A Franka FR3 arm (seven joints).
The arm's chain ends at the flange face. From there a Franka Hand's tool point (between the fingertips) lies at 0.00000 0.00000 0.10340 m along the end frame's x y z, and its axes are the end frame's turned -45 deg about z.
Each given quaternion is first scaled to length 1.
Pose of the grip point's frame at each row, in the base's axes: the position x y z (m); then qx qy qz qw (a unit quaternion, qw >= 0):
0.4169 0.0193 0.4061 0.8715 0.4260 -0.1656 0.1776
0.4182 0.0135 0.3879 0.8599 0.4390 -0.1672 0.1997
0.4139 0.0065 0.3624 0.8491 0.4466 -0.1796 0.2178
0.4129 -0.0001 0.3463 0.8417 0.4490 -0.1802 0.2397
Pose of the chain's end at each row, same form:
0.4311 0.0659 0.4973 0.9682 0.0601 -0.0850 0.2275
0.4298 0.0642 0.4773 0.9624 0.0765 -0.0781 0.2485
0.4253 0.0613 0.4493 0.9553 0.0877 -0.0826 0.2699
0.4220 0.0584 0.4311 0.9495 0.0927 -0.0748 0.2904

